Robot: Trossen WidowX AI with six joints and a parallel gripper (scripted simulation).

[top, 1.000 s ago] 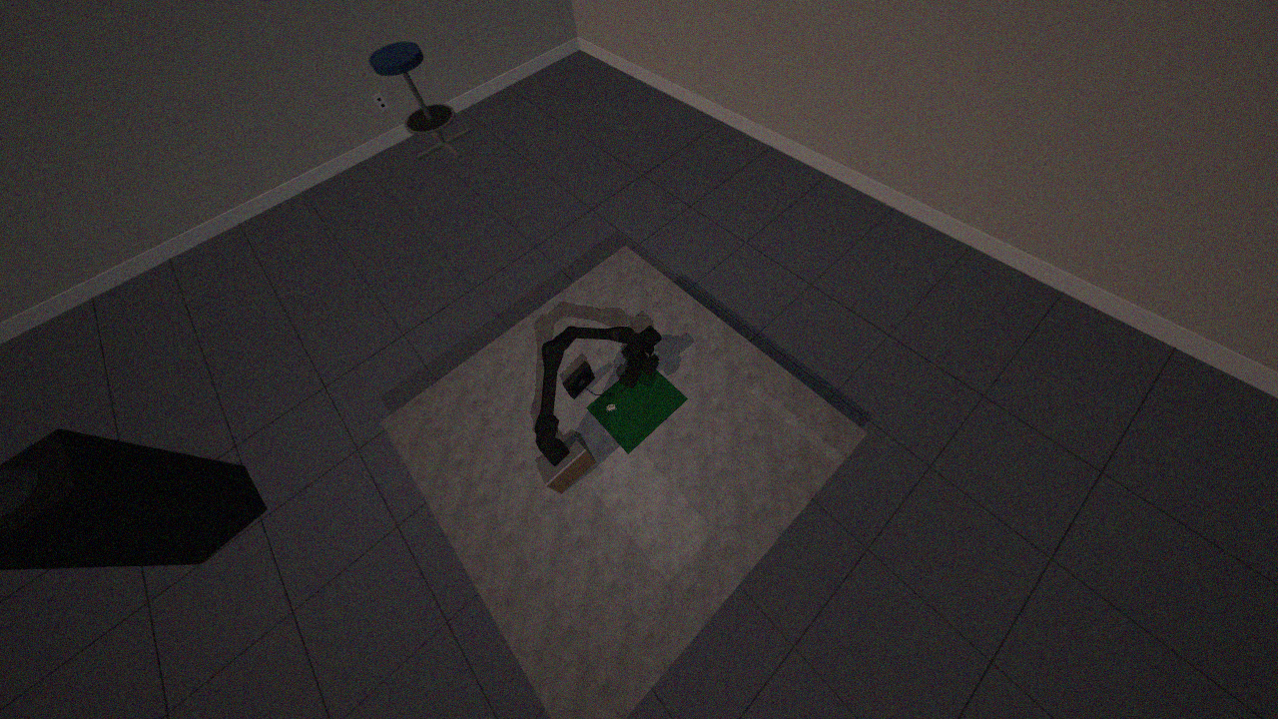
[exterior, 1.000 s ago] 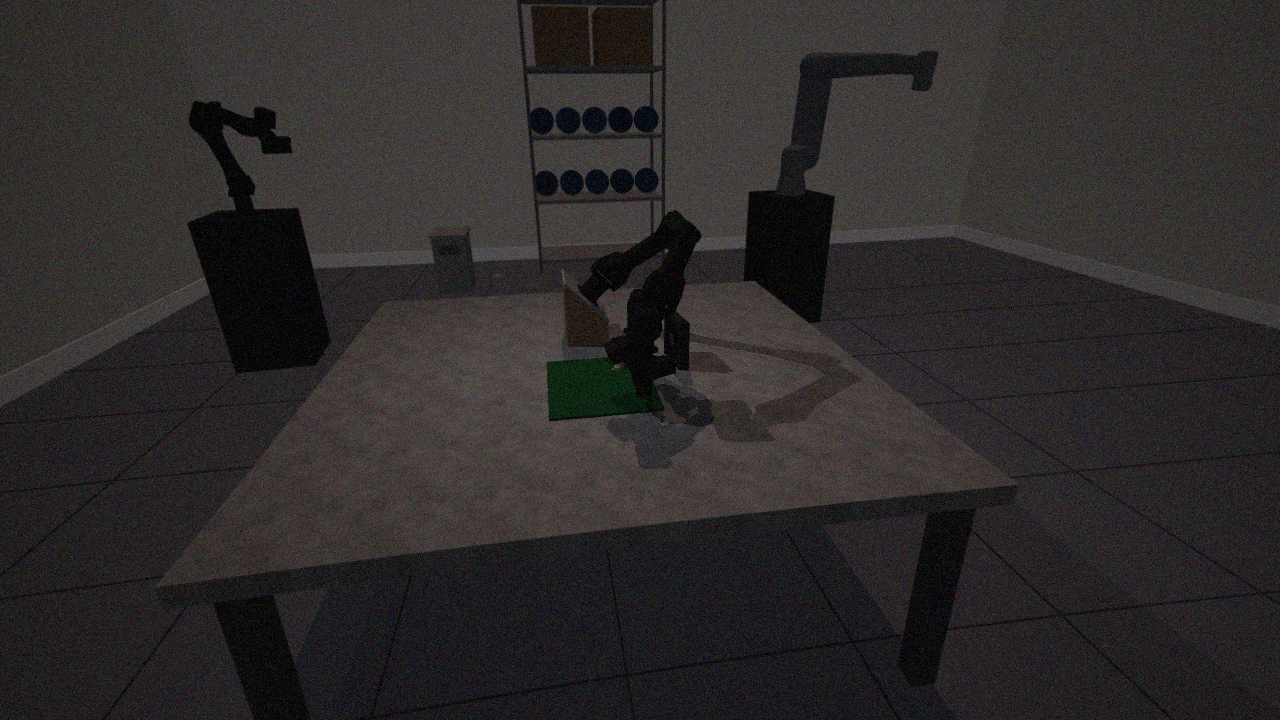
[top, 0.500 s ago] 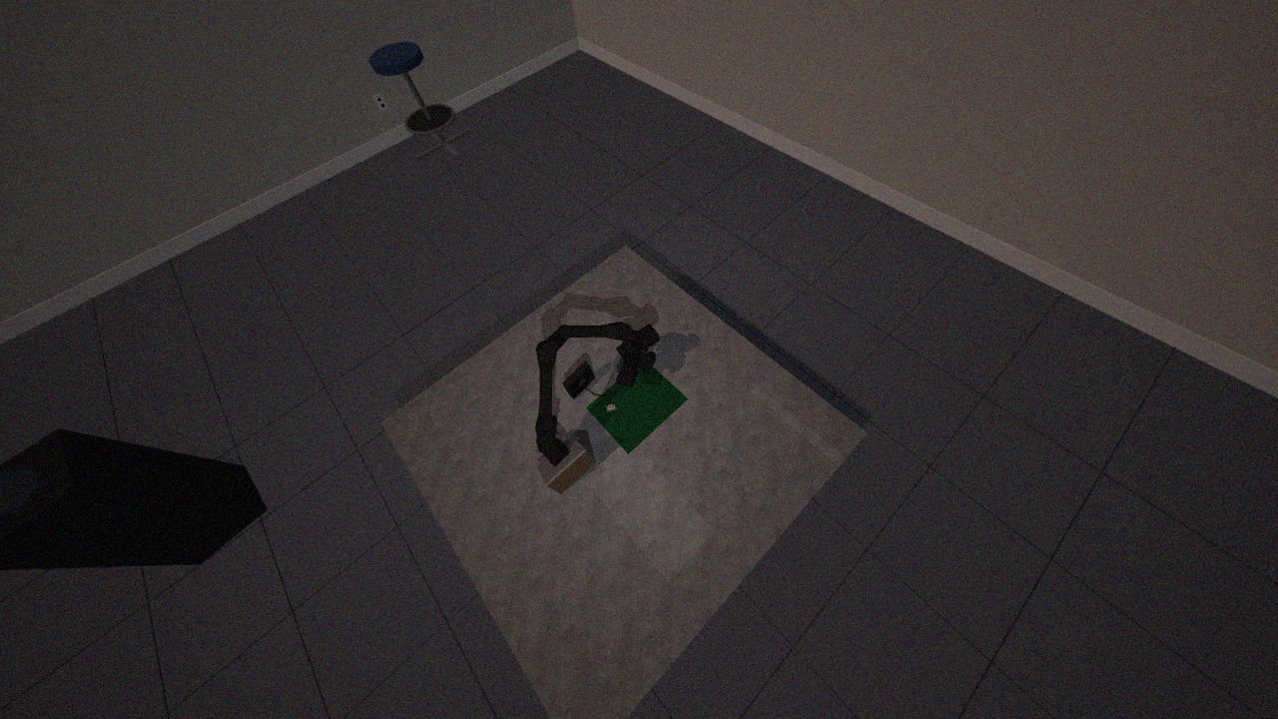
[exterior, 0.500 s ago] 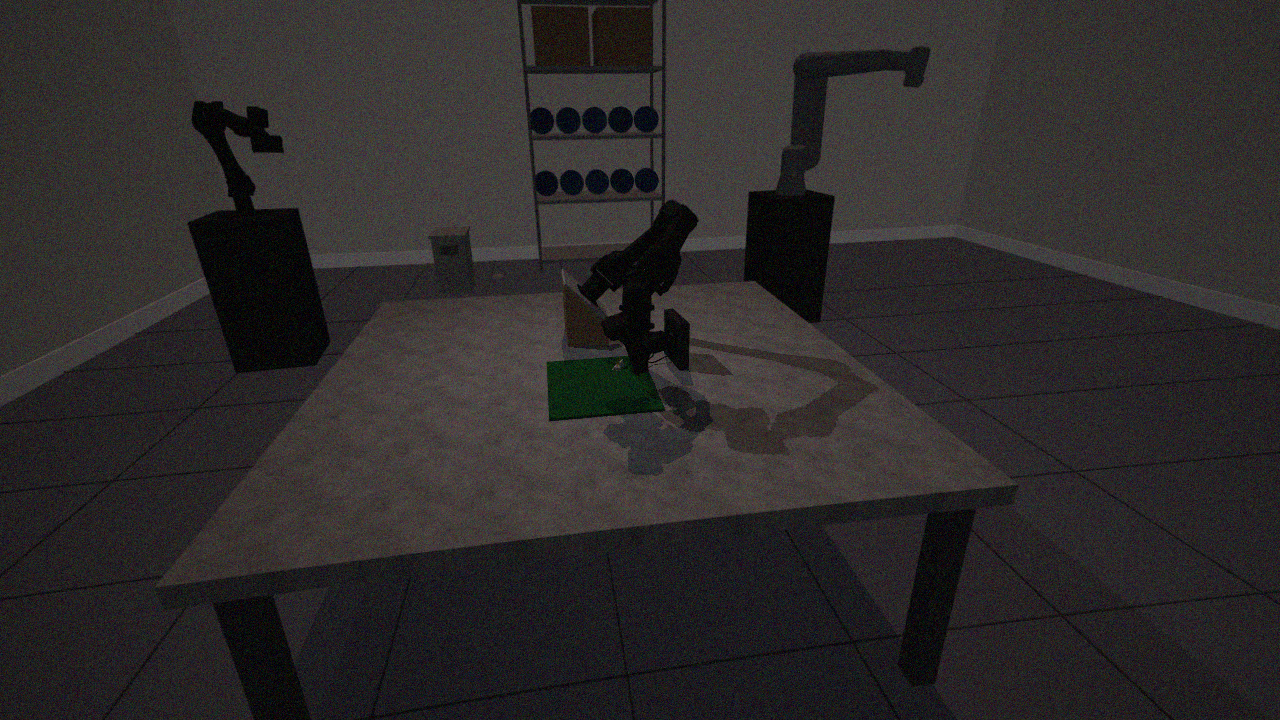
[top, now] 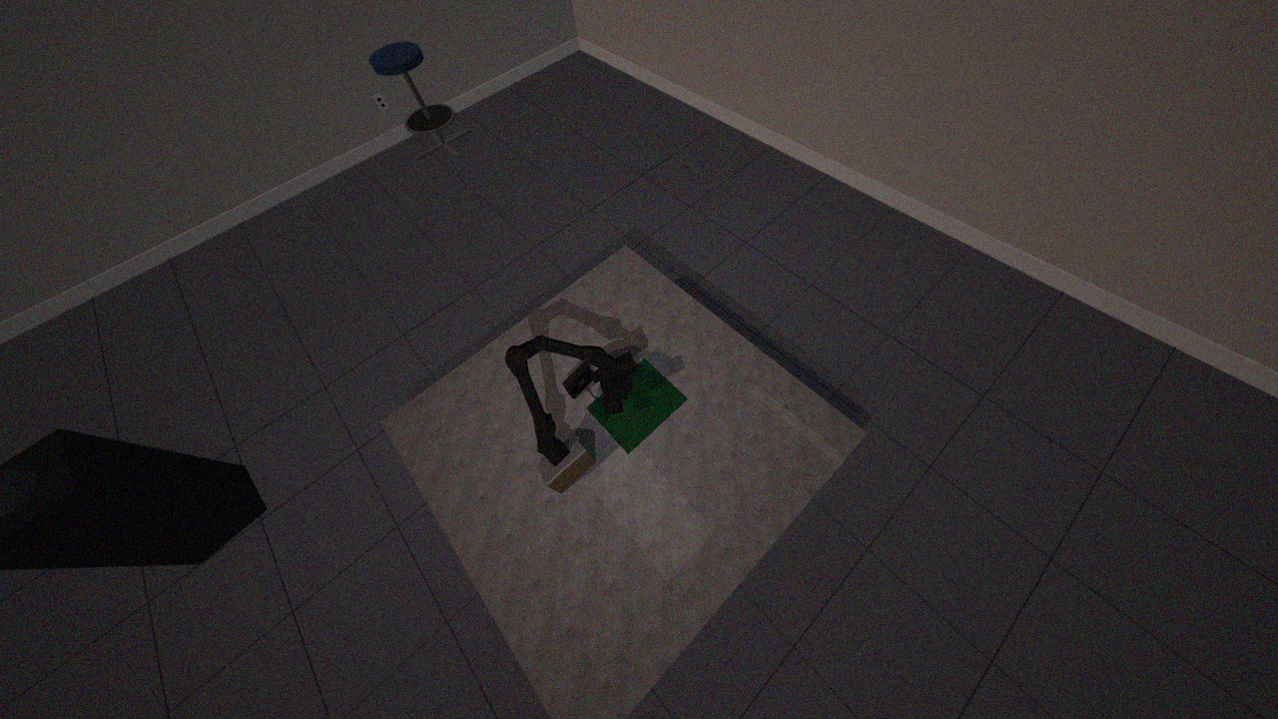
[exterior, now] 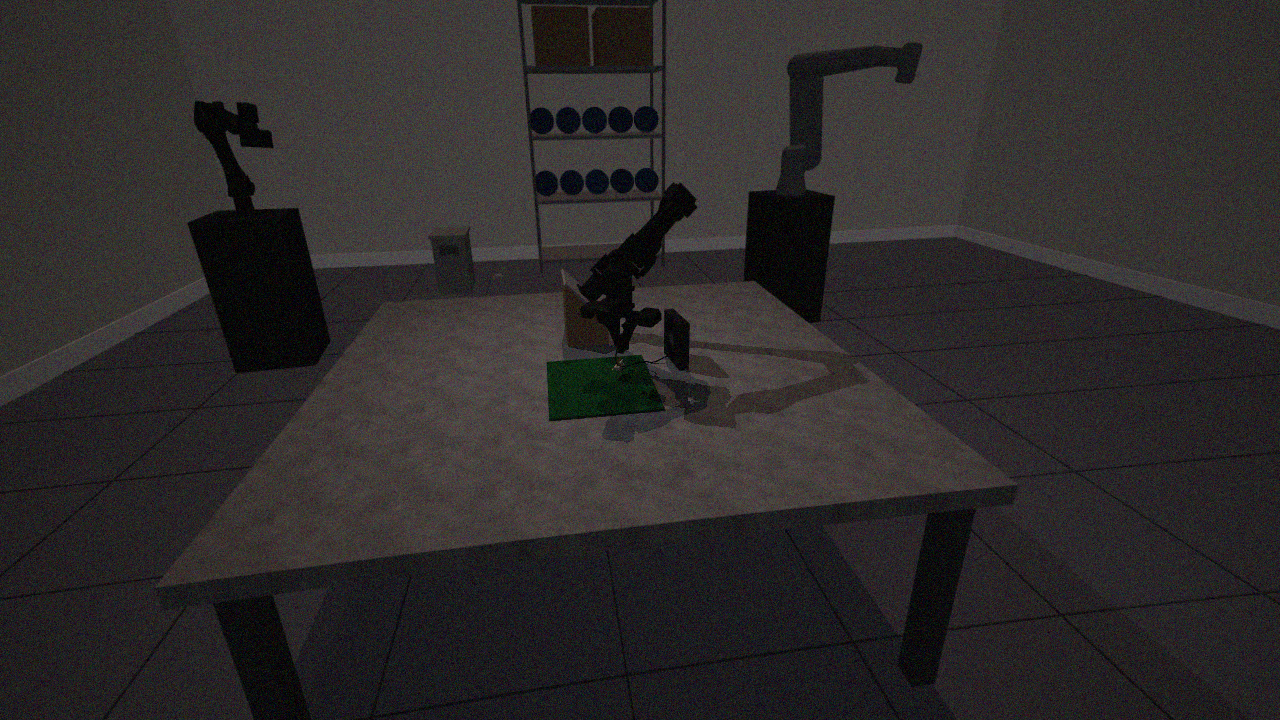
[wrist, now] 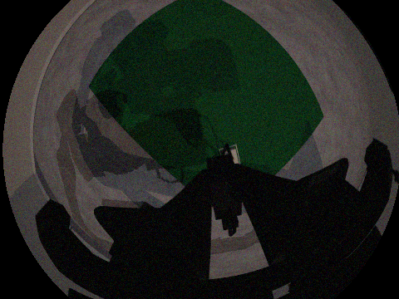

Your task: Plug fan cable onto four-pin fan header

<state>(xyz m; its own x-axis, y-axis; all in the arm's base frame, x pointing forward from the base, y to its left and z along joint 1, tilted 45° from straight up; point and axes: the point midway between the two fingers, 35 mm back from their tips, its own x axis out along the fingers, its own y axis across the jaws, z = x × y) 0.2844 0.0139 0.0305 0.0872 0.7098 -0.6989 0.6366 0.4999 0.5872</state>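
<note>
The green board is 5 cm ahead of my gripper tip, 6 cm to the right of it and 8 cm below it. The rest, counted from my gripper tip: dark plug 1 cm behind, 1 cm above; black fan 4 cm behind, 14 cm to the left, 1 cm below.
</note>
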